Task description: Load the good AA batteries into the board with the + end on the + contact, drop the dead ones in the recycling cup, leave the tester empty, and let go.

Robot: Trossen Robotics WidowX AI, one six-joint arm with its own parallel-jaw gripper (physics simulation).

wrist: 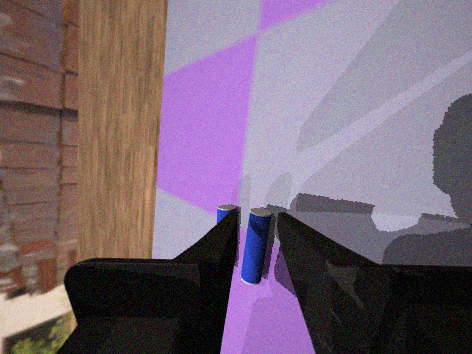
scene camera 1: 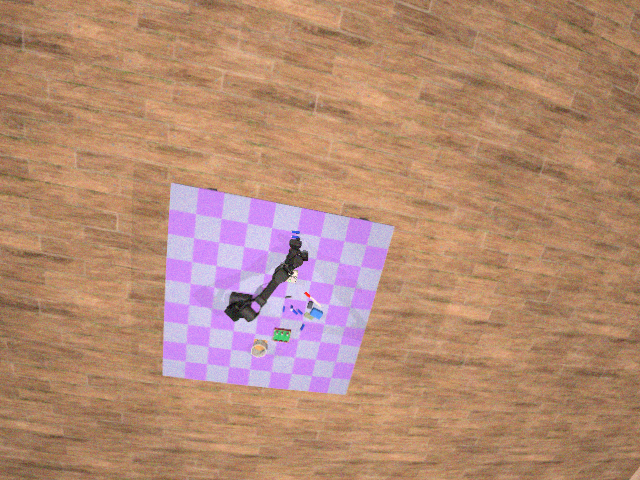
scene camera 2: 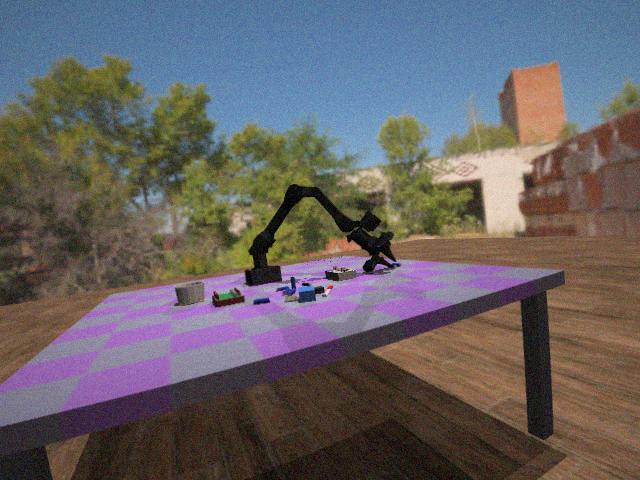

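Where they show: gripper, between the fingertips: (wrist: 257, 218) (scene camera 1: 299, 239) (scene camera 2: 394, 264); arm's base, origin of its link: (scene camera 1: 237, 306) (scene camera 2: 261, 267).
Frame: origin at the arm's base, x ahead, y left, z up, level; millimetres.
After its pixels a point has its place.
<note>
Two blue batteries lie near the far table edge. One battery (wrist: 255, 247) {z -46, x 304, y 453 mm} is between my fingers in the wrist view, with gaps beside it. The other battery (wrist: 226, 215) is partly hidden behind the left finger. My gripper (scene camera 1: 295, 242) {z -42, x 324, y 451 mm} (scene camera 2: 392, 262) {z -42, x 324, y 451 mm} (wrist: 257, 218) {z -42, x 324, y 451 mm} is partly open, low over the table, gripping nothing. The green board (scene camera 1: 281, 335) {z -39, x 285, y -208 mm} (scene camera 2: 227, 298) {z -40, x 328, y -222 mm} stands near the grey cup (scene camera 1: 258, 349) {z -54, x 143, y -342 mm} (scene camera 2: 189, 293) {z -22, x 196, y -318 mm}. Other blue batteries (scene camera 1: 302, 327) {z -46, x 415, y -142 mm} (scene camera 2: 261, 300) {z -49, x 423, y -143 mm} lie on the table; one blue piece (scene camera 2: 293, 283) {z -34, x 335, y 0 mm} looks upright. I cannot tell which object is the tester. Battery ends are too small to read.
A pale box (scene camera 1: 293, 277) {z -30, x 317, y 212 mm} (scene camera 2: 340, 274) {z -36, x 338, y 186 mm} stands beneath the forearm. A blue block (scene camera 1: 316, 313) {z -29, x 490, y -19 mm} (scene camera 2: 307, 294) {z -38, x 524, y -39 mm}, an olive piece (scene camera 1: 308, 315) {z -56, x 444, y -55 mm} (scene camera 2: 291, 298) {z -56, x 453, y -60 mm}, a dark piece (scene camera 1: 310, 304) {z -41, x 445, y 34 mm} and a red-and-white stick (scene camera 1: 307, 294) {z -54, x 418, y 95 mm} (scene camera 2: 328, 290) {z -56, x 456, y 65 mm} are grouped together.
</note>
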